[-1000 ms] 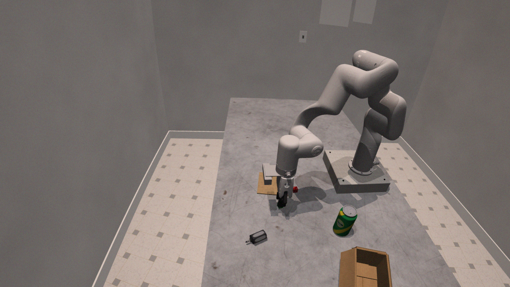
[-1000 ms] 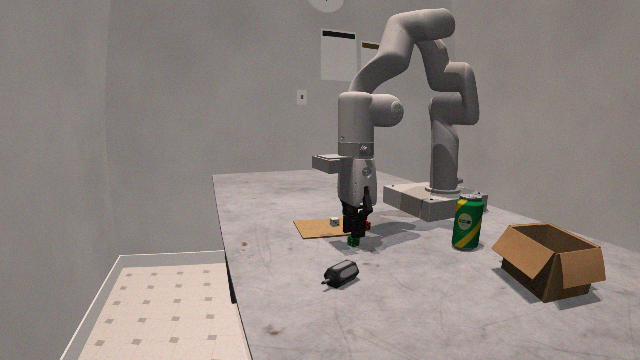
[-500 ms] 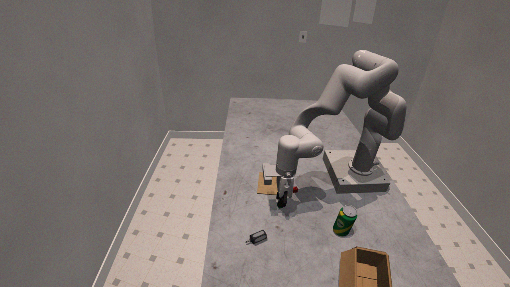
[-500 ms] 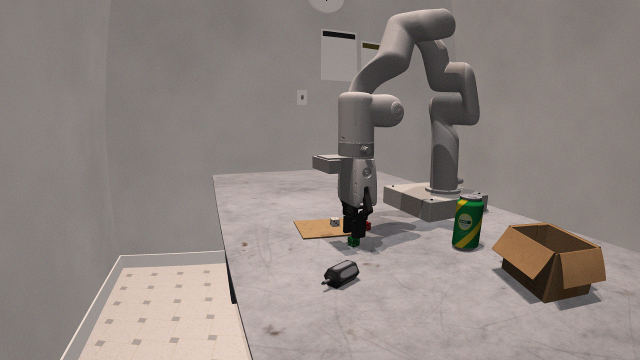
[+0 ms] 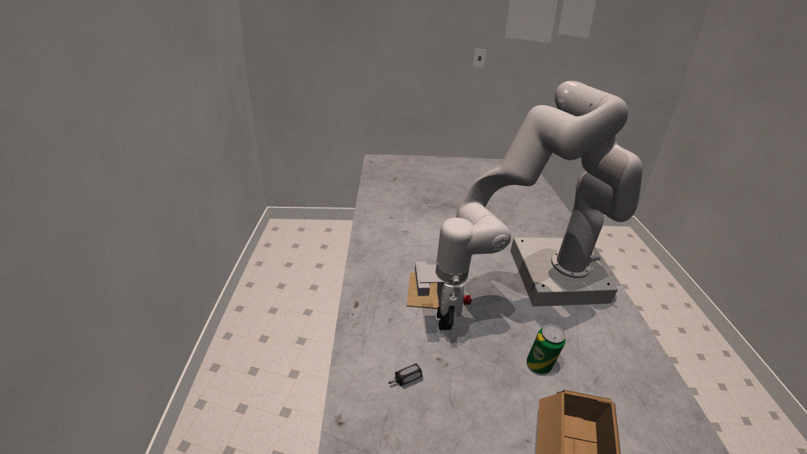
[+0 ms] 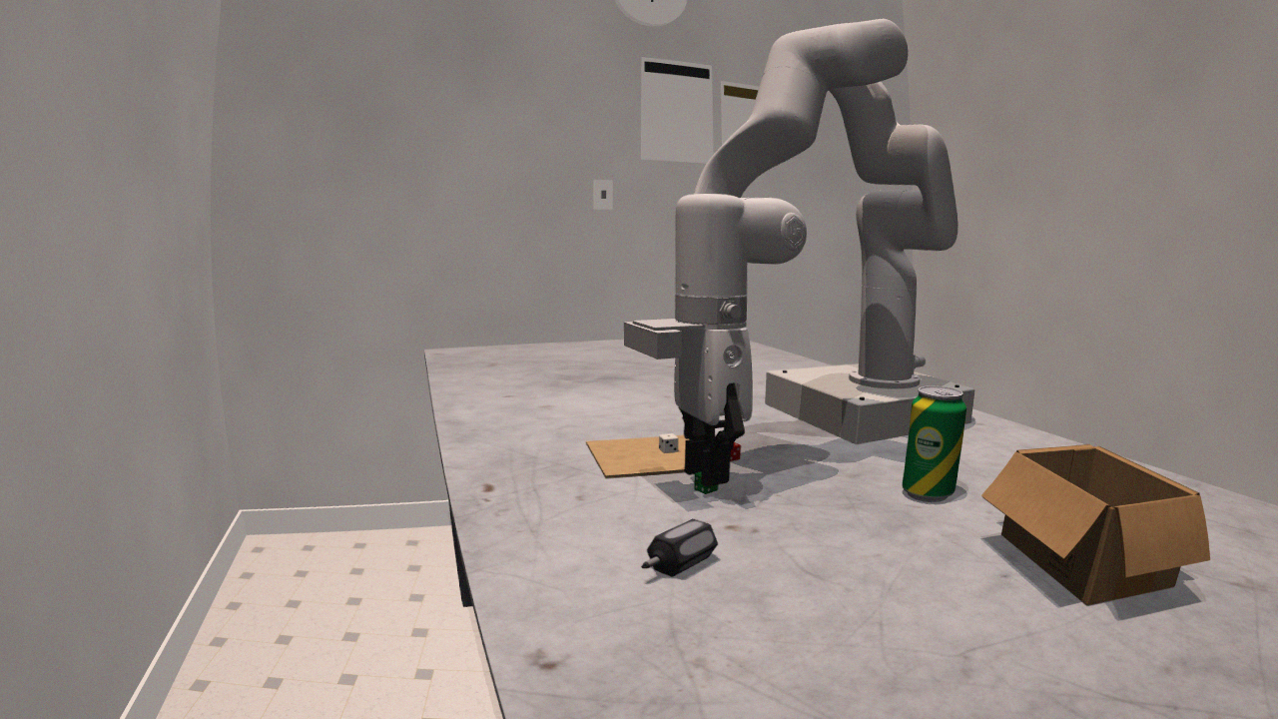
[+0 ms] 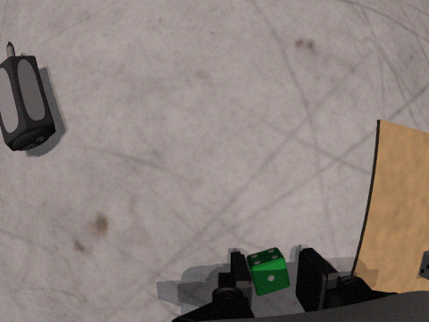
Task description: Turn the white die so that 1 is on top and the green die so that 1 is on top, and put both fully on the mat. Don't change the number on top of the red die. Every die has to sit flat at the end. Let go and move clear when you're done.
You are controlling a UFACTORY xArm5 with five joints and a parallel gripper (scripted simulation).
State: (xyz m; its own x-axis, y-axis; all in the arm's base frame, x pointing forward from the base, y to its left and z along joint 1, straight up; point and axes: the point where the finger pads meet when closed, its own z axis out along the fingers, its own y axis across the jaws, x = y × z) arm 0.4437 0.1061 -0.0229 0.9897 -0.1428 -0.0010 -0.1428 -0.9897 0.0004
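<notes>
Right now the green die is 20 mm below my hand. Also, from my hand: tan mat: 10 mm behind, 140 mm to the right, 30 mm below; red die: 90 mm behind, 70 mm to the right, 20 mm below; white die: 40 mm behind, 130 mm to the right, 20 mm below.
</notes>
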